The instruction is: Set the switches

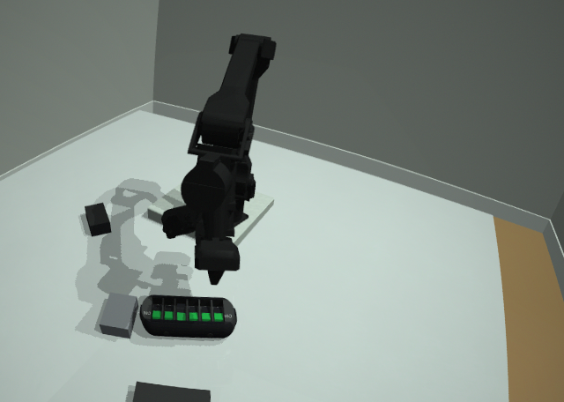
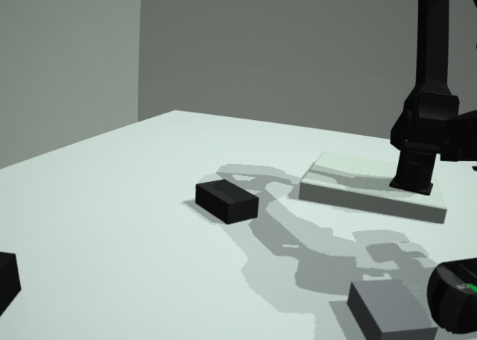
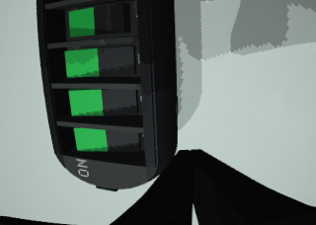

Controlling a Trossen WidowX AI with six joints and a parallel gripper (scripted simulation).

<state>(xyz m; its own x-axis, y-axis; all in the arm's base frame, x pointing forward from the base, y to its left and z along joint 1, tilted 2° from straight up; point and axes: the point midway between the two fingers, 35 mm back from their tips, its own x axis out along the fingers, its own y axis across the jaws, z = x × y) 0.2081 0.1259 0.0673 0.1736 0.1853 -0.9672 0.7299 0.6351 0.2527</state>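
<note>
Right now my gripper tip is 140 mm short of the grey block, 100 mm to the left of it and 50 mm above it.
</note>
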